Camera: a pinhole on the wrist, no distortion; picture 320 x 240 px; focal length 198.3 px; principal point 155.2 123.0 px. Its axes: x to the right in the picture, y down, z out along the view. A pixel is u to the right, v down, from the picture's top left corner.
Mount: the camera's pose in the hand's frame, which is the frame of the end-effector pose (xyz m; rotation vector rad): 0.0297 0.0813 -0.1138 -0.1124 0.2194 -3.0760
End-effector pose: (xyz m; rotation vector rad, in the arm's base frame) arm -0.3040 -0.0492 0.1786 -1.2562 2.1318 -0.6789
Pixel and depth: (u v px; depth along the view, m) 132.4 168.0 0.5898
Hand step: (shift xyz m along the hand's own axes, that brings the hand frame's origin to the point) 0.1491 -0.1292 0.4446
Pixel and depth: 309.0 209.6 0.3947
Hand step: -0.2363 -0.1627 0.2721
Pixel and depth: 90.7 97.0 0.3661
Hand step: 0.1739 0.0849 0.2464
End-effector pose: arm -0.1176 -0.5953 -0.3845 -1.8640 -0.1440 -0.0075
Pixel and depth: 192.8 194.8 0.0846
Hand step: 0.0217 0.0382 -0.0336
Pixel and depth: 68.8 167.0 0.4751
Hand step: 0.2775 -0.0767 0.3259
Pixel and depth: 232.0 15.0 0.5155
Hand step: -0.1438 0.2747 0.4492
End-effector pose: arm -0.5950 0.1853 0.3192 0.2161 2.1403 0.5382
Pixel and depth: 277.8 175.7 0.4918
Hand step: -0.2289 -0.1350 0.3738
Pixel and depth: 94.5 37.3 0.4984
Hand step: 0.2089 0.2339 0.3987
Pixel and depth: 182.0 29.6 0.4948
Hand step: -0.0108 0.2385 0.4128
